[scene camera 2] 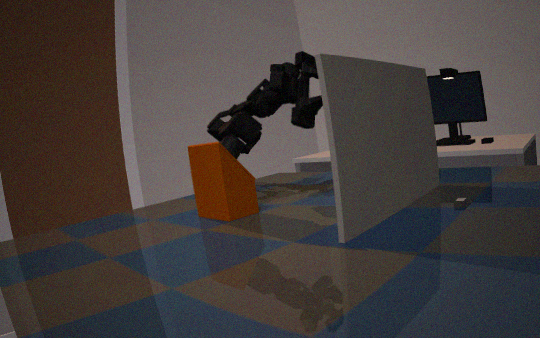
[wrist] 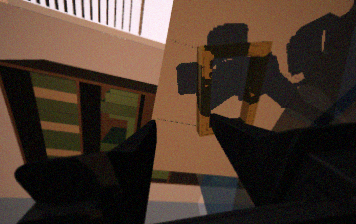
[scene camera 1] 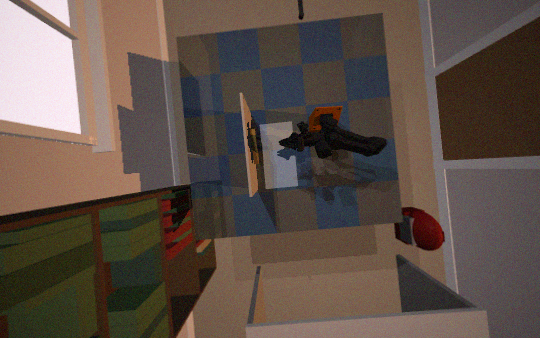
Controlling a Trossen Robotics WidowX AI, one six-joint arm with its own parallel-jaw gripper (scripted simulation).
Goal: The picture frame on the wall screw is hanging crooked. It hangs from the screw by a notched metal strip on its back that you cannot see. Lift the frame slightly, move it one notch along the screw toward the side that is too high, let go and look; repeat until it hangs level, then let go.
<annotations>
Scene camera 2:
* my gripper: 332, 84
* wall panel: 381, 133
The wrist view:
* my gripper: 183, 120
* picture frame: 229, 77
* wall panel: 298, 40
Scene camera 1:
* wall panel: 246, 115
</annotations>
